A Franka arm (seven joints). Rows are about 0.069 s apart.
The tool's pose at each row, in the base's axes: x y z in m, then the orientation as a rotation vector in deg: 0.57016 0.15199 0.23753 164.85 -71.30 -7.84; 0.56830 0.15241 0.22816 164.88 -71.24 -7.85; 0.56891 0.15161 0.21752 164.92 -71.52 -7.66; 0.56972 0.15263 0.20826 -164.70 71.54 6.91; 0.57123 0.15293 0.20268 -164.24 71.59 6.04; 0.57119 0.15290 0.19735 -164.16 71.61 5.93; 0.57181 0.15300 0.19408 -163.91 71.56 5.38; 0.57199 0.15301 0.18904 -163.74 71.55 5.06; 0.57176 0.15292 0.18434 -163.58 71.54 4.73; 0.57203 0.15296 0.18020 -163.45 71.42 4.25; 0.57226 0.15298 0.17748 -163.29 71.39 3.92; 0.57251 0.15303 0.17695 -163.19 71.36 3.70; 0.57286 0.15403 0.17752 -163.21 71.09 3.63; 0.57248 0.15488 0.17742 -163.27 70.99 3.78; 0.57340 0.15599 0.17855 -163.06 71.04 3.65
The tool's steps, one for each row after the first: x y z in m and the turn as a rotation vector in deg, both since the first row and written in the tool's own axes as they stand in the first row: -0.00084 0.00071 0.00950 0.00 -0.01 -0.04; 0.00099 0.00041 0.02002 0.18 0.05 0.10; 0.00153 -0.00123 0.02921 0.72 0.33 0.16; 0.00278 -0.00275 0.03466 1.34 0.66 0.29; 0.00319 -0.00290 0.03997 1.43 0.69 0.31; 0.00380 -0.00355 0.04318 1.81 0.91 0.34; 0.00431 -0.00388 0.04819 2.05 1.02 0.37; 0.00459 -0.00383 0.05289 2.28 1.15 0.40; 0.00507 -0.00421 0.05699 2.57 1.36 0.35; 0.00542 -0.00449 0.05968 2.80 1.49 0.37; 0.00560 -0.00473 0.06019 2.96 1.57 0.37; 0.00506 -0.00565 0.05962 3.05 1.58 0.21; 0.00419 -0.00596 0.05978 2.99 1.50 0.13; 0.00393 -0.00735 0.05862 3.19 1.50 0.21
